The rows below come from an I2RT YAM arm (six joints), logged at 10 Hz.
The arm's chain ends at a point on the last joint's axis. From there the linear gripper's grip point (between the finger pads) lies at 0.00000 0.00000 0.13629 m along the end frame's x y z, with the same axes.
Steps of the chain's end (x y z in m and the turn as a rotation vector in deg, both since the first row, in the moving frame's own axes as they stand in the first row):
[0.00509 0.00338 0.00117 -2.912 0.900 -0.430]
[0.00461 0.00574 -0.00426 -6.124 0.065 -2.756]
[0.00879 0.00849 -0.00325 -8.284 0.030 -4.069]
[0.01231 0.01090 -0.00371 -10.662 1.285 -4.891]
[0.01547 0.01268 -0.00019 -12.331 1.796 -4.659]
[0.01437 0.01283 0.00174 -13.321 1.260 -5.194]
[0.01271 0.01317 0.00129 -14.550 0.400 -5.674]
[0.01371 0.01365 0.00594 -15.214 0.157 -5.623]
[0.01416 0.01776 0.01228 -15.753 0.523 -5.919]
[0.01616 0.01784 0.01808 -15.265 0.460 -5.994]
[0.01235 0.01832 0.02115 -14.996 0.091 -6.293]
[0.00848 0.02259 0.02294 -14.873 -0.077 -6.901]
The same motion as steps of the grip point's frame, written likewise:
[0.00726 0.01030 0.00098 -2.912 0.900 -0.430]
[0.00511 0.02027 -0.00504 -6.124 0.065 -2.756]
[0.00956 0.02811 -0.00467 -8.284 0.030 -4.069]
[0.01642 0.03595 -0.00610 -10.662 1.285 -4.891]
[0.02089 0.04158 -0.00340 -12.331 1.796 -4.659]
[0.01876 0.04405 -0.00196 -13.321 1.260 -5.194]
[0.01535 0.04731 -0.00308 -14.550 0.400 -5.674]
[0.01584 0.04934 0.00117 -15.214 0.157 -5.623]
[0.01731 0.05463 0.00716 -15.753 0.523 -5.919]
[0.01913 0.05360 0.01327 -15.265 0.460 -5.994]
[0.01451 0.05350 0.01651 -14.996 0.091 -6.293]
[0.01042 0.05750 0.01838 -14.873 -0.077 -6.901]

